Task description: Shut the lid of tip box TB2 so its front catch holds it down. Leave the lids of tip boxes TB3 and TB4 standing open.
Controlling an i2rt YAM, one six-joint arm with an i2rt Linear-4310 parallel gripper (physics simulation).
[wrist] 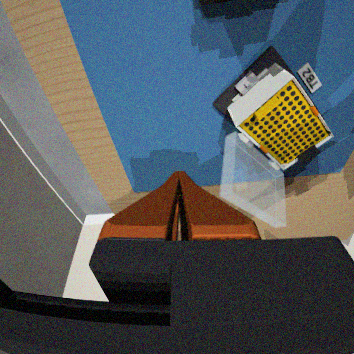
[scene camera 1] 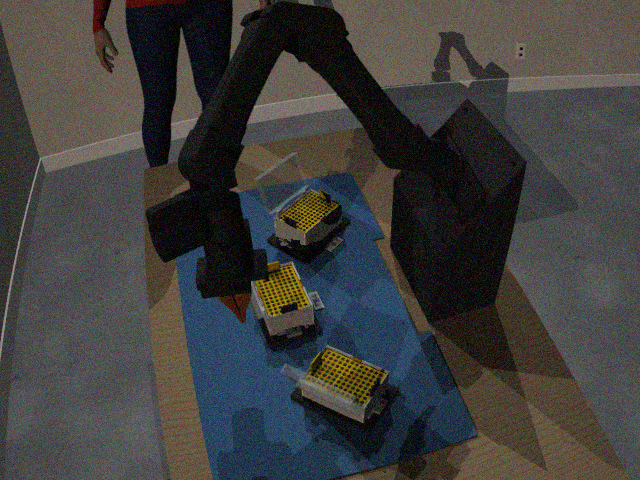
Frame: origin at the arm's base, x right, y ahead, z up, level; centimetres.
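Seen in the pictures: gripper, fingertip midpoint: [wrist: 178, 178] [scene camera 1: 243, 320]; arm's base at its link origin: [scene camera 1: 452, 172].
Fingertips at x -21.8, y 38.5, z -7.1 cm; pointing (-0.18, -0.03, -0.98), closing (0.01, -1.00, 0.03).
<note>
Offsets run from my fingertips to a thing's middle. "spot": to the spot under its first point. Level surfaces: height alone.
Tip box TB2 [scene camera 1: 308, 211] [wrist: 287, 125], with a yellow perforated top and white walls, stands at the back of the mat in the scene view; its label {spot: dz -18.2, dx +1.1, dy -18.9 cm} [wrist: 309, 78] reads clearly in the wrist view. Its clear lid [scene camera 1: 281, 180] [wrist: 255, 182] stands open. A middle box {dz -12.0, dx +17.3, dy -6.1 cm} [scene camera 1: 283, 291] and a near box {dz -12.0, dx -4.1, dy -14.7 cm} [scene camera 1: 346, 379] also show in the scene view; their labels are unreadable. The near box's clear lid stands open along its left side. The middle box's lid is mostly hidden. My gripper [scene camera 1: 241, 316] [wrist: 178, 178] is shut and empty, left of the middle box in the scene view.
The boxes stand on a blue mat {dz -18.4 cm} [scene camera 1: 217, 382] [wrist: 120, 90] on a wooden table {dz -18.7 cm} [scene camera 1: 178, 413] [wrist: 70, 85]. The arm's dark base block [scene camera 1: 454, 242] stands right of the mat. A person [scene camera 1: 155, 72] stands behind the table. A dark base edge [wrist: 240, 7] shows at the wrist view's top.
</note>
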